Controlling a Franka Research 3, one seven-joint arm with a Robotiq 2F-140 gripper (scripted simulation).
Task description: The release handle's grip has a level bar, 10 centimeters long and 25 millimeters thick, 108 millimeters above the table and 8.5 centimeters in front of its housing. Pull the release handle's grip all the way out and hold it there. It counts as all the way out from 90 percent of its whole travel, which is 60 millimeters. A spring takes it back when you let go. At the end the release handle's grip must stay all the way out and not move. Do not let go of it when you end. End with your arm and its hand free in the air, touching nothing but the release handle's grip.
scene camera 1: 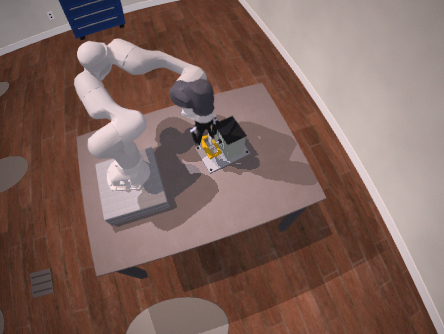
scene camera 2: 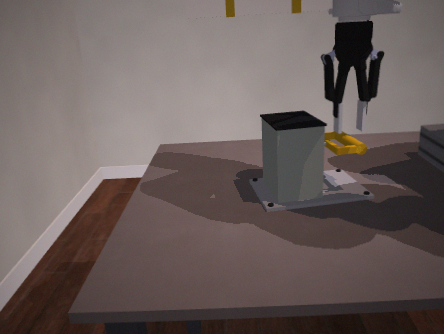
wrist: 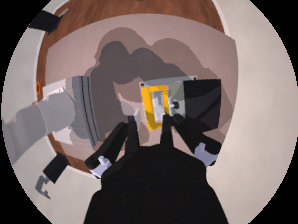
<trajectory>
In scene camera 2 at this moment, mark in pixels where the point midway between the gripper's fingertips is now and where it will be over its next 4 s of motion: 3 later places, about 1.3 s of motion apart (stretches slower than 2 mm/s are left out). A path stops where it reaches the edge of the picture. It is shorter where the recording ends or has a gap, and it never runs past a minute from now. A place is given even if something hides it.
My gripper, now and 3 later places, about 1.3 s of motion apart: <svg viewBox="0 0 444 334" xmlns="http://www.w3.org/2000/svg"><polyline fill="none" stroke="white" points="349,130 349,147 350,154 369,151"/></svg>
</trajectory>
